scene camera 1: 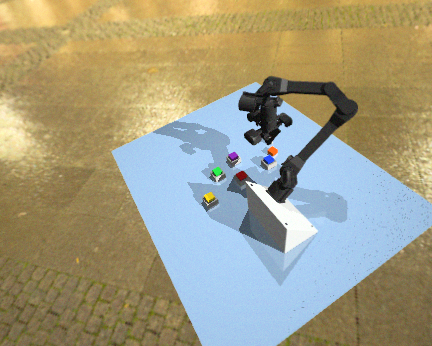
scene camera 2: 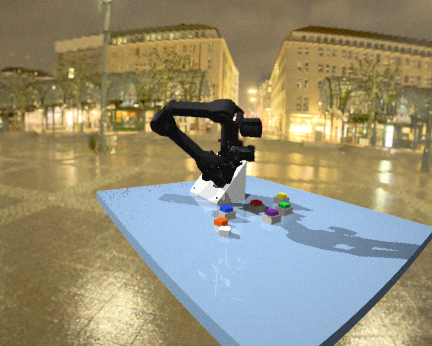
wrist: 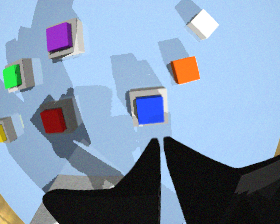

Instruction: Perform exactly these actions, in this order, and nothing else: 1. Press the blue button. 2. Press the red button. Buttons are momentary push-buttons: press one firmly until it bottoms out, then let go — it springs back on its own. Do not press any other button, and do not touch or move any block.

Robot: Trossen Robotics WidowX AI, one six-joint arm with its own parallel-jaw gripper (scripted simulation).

Scene:
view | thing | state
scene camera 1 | my gripper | -
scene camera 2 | my gripper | -
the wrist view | my gripper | -
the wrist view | blue button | -

